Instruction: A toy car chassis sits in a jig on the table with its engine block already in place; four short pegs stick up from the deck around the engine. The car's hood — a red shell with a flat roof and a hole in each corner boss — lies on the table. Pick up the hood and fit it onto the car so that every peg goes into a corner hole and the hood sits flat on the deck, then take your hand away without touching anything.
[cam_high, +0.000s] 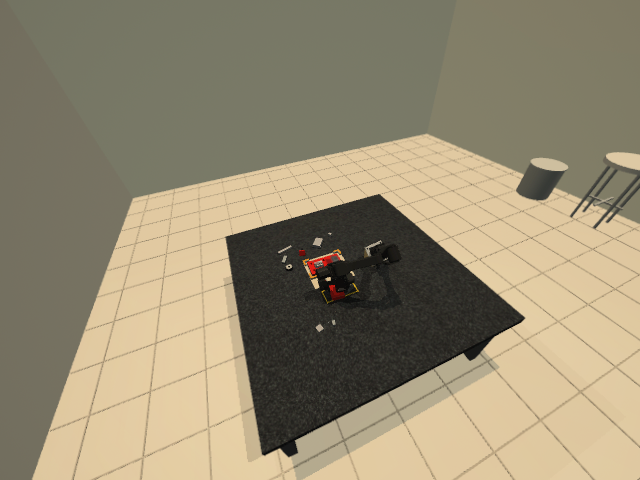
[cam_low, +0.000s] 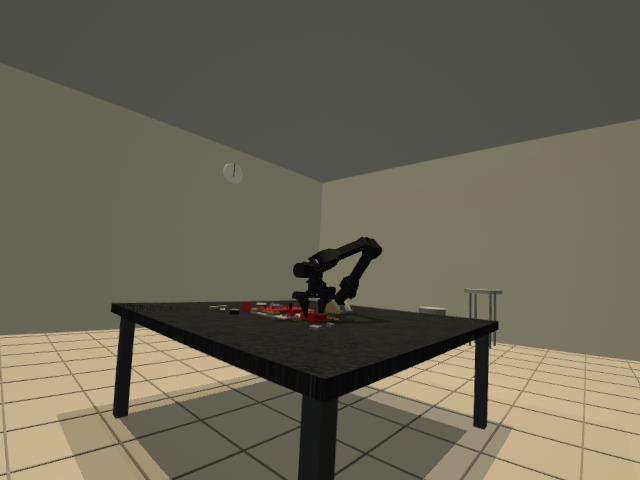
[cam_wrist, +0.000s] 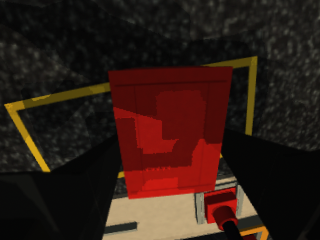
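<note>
My gripper tip is 19 cm to the left of the beige jig and 3 cm past it. Also, from my gripper tip: red hood right at my gripper tip; then wheel 29 cm to the right, 18 cm ahead.
</note>
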